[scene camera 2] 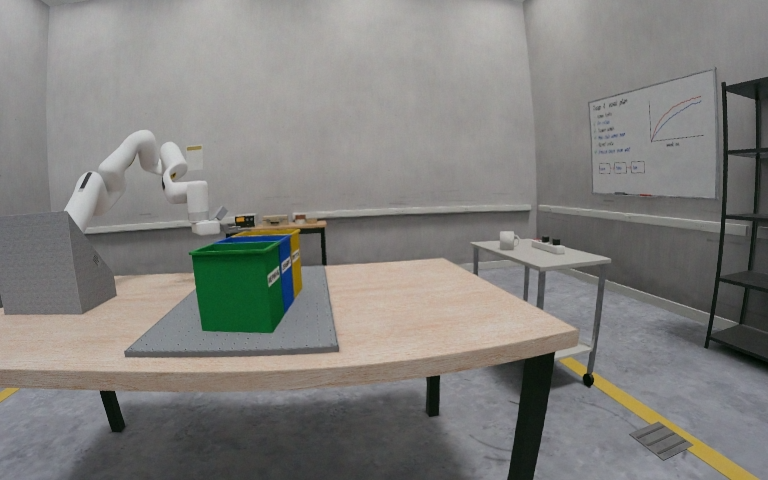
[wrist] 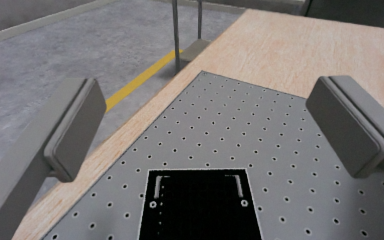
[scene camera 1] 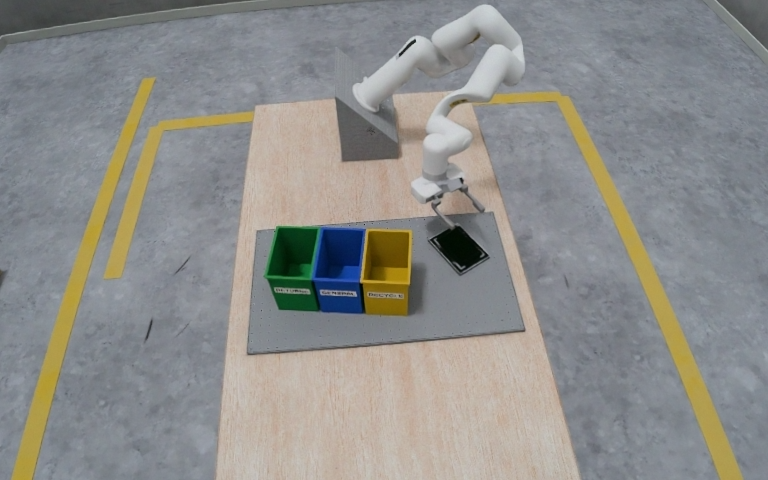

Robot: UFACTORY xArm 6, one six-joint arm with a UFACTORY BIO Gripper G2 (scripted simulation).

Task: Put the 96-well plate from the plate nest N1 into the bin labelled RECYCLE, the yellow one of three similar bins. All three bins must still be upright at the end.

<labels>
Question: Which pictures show the green bin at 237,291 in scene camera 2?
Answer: Scene camera 2 and scene camera 1 only.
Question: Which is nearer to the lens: the blue bin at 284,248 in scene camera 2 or the yellow recycle bin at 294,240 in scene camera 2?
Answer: The blue bin.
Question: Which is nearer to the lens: the green bin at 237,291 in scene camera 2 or the yellow recycle bin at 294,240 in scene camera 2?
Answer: The green bin.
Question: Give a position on a green bin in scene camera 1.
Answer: At 291,253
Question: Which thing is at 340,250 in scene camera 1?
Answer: A blue bin.
</labels>
